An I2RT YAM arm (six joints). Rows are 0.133 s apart.
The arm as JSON. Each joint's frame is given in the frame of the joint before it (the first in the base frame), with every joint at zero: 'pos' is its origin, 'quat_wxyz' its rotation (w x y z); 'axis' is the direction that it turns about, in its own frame. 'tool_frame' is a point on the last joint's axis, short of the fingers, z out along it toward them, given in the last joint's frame.
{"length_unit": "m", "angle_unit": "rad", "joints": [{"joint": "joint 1", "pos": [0.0, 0.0, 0.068], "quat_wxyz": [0.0, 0.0, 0.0, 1.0], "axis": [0.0, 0.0, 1.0]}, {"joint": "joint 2", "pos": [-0.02, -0.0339, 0.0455], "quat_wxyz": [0.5, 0.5, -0.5, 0.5], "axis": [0.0, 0.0, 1.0]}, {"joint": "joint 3", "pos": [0.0, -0.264, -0.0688], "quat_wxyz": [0.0, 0.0, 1.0, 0.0], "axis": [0.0, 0.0, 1.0]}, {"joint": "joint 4", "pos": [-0.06, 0.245, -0.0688], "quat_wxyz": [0.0, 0.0, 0.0, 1.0], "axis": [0.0, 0.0, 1.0]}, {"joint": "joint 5", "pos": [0.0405, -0.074, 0.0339], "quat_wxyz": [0.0, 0.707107, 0.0, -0.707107], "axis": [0.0, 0.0, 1.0]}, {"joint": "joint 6", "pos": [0.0, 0.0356, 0.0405], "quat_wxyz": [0.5, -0.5, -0.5, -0.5], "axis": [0.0, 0.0, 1.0]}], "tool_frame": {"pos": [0.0, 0.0, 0.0], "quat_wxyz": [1.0, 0.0, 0.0, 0.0]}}
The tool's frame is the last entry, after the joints.
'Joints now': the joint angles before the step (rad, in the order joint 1, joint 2, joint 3, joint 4, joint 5, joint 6). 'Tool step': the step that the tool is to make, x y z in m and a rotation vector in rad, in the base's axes. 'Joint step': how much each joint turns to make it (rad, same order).
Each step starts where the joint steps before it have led.
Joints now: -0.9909 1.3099 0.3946 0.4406 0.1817 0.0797
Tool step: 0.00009 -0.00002 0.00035 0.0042 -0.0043 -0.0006
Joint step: -0.0001 -0.0014 0.0019 -0.0055 -0.0022 0.0056
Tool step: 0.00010 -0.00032 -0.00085 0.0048 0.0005 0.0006
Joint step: -0.0007 0.0043 0.0008 -0.0010 -0.0022 0.0014
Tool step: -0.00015 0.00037 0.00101 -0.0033 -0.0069 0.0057
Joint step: -0.0008 -0.0054 -0.0014 0.0025 -0.0076 0.0006
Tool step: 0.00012 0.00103 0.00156 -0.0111 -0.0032 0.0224
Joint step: 0.0001 -0.0090 -0.0042 0.0083 -0.0184 -0.0133
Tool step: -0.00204 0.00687 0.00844 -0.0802 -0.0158 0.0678
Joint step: 0.0015 -0.0571 -0.0335 0.0592 -0.0480 -0.0555
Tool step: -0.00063 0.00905 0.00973 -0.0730 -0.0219 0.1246
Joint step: 0.0026 -0.0684 -0.0276 0.0354 -0.1077 -0.0613
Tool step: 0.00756 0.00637 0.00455 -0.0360 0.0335 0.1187
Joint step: 0.0322 -0.0208 0.0071 -0.0198 -0.0686 -0.0713
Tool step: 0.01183 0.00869 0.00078 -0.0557 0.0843 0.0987
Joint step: 0.0634 -0.0036 0.0089 -0.0269 -0.0038 -0.1071
